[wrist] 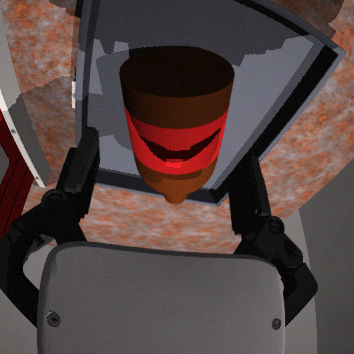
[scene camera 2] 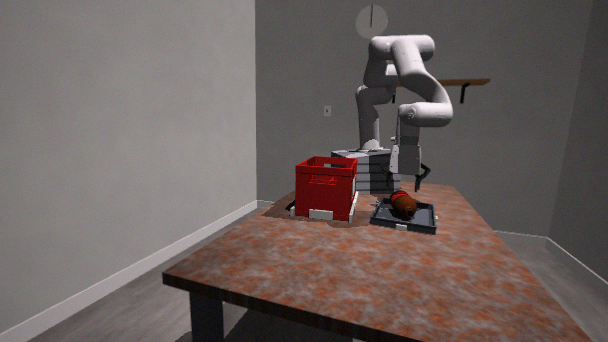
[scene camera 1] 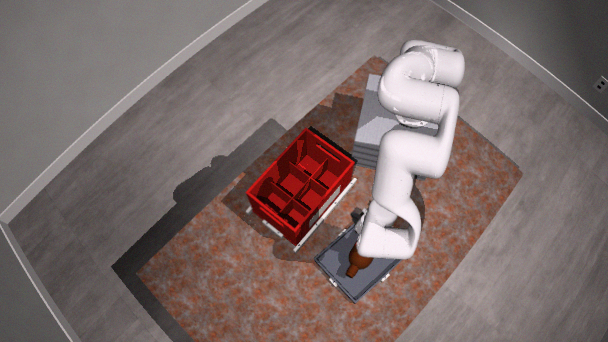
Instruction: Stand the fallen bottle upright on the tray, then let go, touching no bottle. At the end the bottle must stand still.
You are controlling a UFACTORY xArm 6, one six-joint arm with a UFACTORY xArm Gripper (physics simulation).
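Frame: origin at the arm's base, x back, y down, z right, level; centimetres.
Seen in the pictures: gripper, fingertip midpoint: [wrist: 169,154] [scene camera 2: 402,190]; arm's base, link origin: [scene camera 2: 369,150].
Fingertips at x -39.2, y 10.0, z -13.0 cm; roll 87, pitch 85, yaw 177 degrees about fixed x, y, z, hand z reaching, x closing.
Note:
Offsets run from my fingertips to a thing's top centre.
The brown bottle with a red label @(dx -4.2, dy +0.9, dz -0.9 cm) [scene camera 1: 360,260] [scene camera 2: 404,207] [wrist: 176,117] lies on its side in the shallow dark grey tray [scene camera 1: 370,282] [scene camera 2: 426,218] [wrist: 270,75]. Its neck points towards the table's front in scene camera 2, its base towards the robot. My gripper [scene camera 2: 404,186] [wrist: 169,154] is open and empty. It hangs pointing down above the base end of the bottle; in the wrist view its fingers appear to either side of the bottle, and I see no contact. In scene camera 1 the arm hides the base end and most of the gripper.
A red crate with compartments @(dx -0.4, dy -8.7, dz +26.3 cm) [scene camera 1: 272,216] [scene camera 2: 325,197] [wrist: 9,197] stands beside the tray, with a white rail @(dx -0.4, dy +5.8, dz +16.4 cm) [scene camera 1: 326,215] along its near side. The grey stepped robot base [scene camera 1: 371,132] [scene camera 2: 369,175] stands behind. A wall shelf [scene camera 2: 472,81] is far back.

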